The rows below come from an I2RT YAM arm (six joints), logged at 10 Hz.
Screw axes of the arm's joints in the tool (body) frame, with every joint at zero. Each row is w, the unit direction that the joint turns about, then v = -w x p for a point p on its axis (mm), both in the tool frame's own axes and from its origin. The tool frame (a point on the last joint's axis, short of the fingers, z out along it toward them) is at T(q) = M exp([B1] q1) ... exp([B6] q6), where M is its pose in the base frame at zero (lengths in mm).
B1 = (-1, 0, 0, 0, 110.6, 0)
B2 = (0, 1, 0, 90.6, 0, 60)
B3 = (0, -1, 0, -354.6, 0, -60)
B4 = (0, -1, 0, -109.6, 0, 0)
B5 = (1, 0, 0, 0, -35.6, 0)
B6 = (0, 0, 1, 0, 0, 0)
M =
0 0 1 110.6
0 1 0 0
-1 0 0 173.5
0 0 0 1
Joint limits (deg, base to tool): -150..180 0..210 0..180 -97..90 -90..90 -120..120
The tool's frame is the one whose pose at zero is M.
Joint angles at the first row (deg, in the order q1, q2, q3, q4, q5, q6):
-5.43, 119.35, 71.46, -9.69, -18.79, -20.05
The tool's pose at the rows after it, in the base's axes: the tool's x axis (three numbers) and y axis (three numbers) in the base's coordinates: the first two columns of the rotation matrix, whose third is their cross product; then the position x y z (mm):
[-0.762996 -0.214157 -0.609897 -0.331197 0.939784 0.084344 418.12 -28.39 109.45]
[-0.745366 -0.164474 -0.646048 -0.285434 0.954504 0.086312 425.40 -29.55 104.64]
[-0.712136 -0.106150 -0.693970 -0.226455 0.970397 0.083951 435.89 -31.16 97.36]
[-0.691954 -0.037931 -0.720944 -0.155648 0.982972 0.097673 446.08 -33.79 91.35]
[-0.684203 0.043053 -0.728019 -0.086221 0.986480 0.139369 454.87 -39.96 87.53]
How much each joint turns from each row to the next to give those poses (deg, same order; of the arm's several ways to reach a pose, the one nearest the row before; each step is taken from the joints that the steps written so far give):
0.00, 0.52, 0.00, 1.90, 0.27, 2.53
0.00, 1.42, 0.00, 4.85, 0.78, 3.28
0.04, 2.30, 0.31, 6.64, 1.58, 3.89
-0.06, 2.34, 1.29, 4.11, 1.92, 4.22
-0.61, 2.01, 1.98, 1.43, 0.72, 4.39

